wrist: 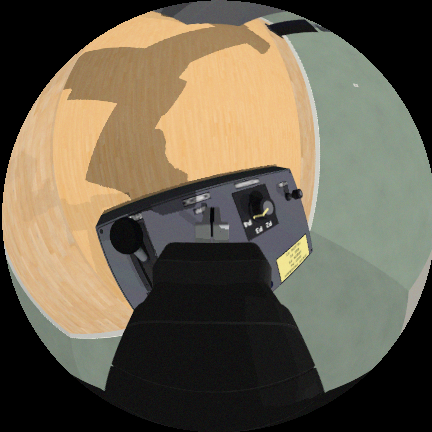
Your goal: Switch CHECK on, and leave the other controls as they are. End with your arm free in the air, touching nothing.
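Places are measured from the arm's base along level axes (x ahead, y left, z up), in centimetres.
Where they show: gripper, fingertip midpoint: (pixel 211 215).
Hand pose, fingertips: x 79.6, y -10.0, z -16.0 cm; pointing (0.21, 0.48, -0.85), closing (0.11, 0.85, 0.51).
After its pixels a point has its place.
The dark control panel (pixel 172 231) @[x 83.9, y -13.8, z -23.2 cm] lies across the lower middle of the wrist view. My gripper (pixel 211 215) @[x 79.6, y -10.0, z -16.0 cm] is shut with nothing visible between its fingers. Its tips are over the middle of the panel, just below a pale label plate (pixel 196 199) @[x 80.5, y -8.0, z -24.9 cm] too blurred to read. A smaller pale tag (pixel 200 209) @[x 82.2, y -7.9, z -24.0 cm] is beside the fingertips. No CHECK control can be made out; the gripper and its body hide that part of the panel. Whether the fingertips touch the panel cannot be told.
A black ball-ended lever (pixel 126 235) @[x 78.0, y -19.5, z -15.5 cm] stands left of the gripper. A rotary knob (pixel 262 206) @[x 83.4, y 2.7, z -19.5 cm] with a yellow pointer and P2, P3, P4 marks is at the right. Beyond it are a small black knob (pixel 297 194) @[x 83.5, y 14.9, z -18.3 cm] and a yellow note (pixel 293 257) @[x 99.6, y 12.0, z -14.3 cm]. The wooden table (pixel 235 115) @[x 63.6, y 7.8, z -31.8 cm] bears the arm's shadow.
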